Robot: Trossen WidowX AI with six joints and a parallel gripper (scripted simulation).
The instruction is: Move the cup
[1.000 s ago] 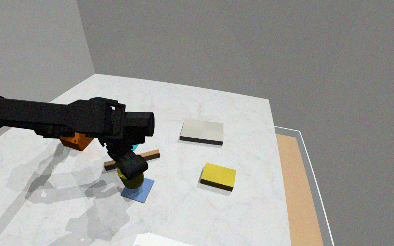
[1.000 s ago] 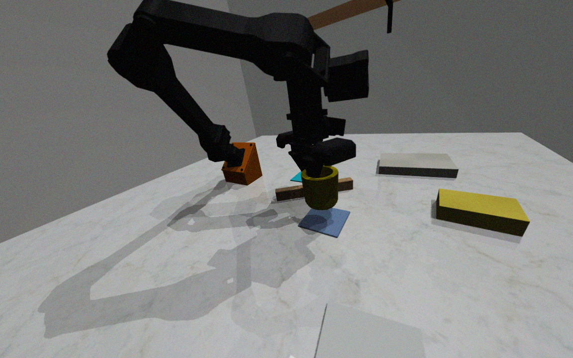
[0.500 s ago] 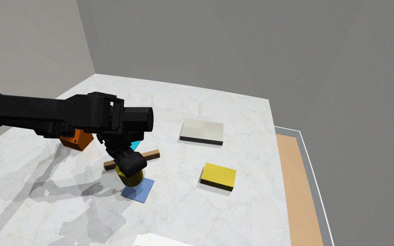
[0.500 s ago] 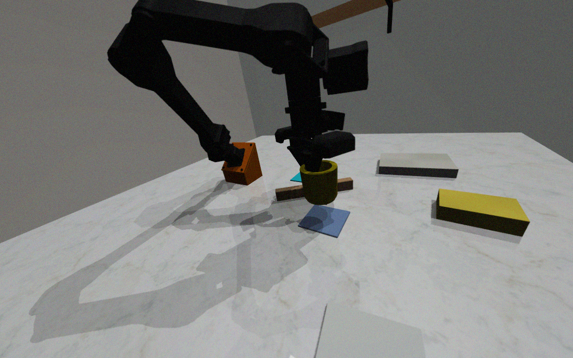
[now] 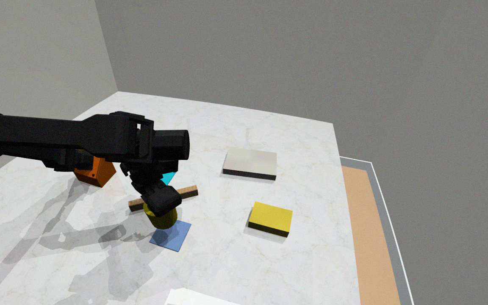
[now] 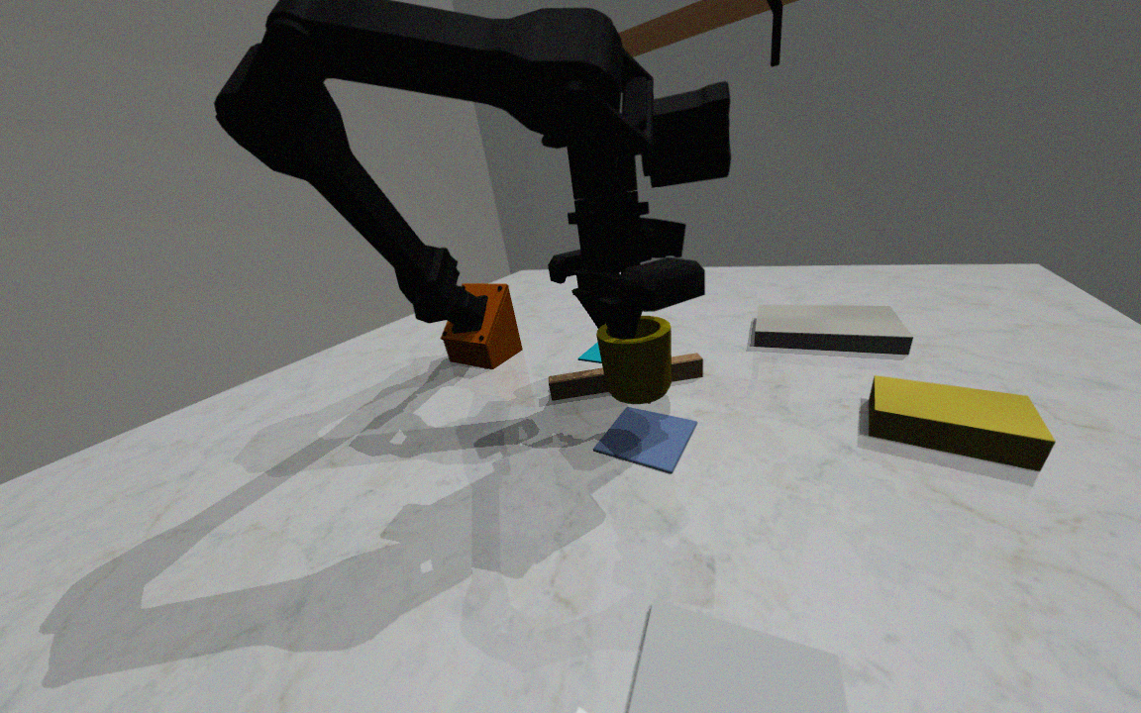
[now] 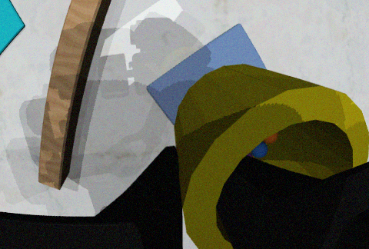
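My gripper tip is 8 cm past the teal pad, 18 cm to the right of it and 10 cm above it. Also, from my gripper tip: wooden bar: 2 cm behind, 7 cm to the left, 8 cm below; then yellow block: 29 cm ahead, 4 cm to the left, 7 cm below; then yellow cup: 2 cm ahead, 2 cm to the right.
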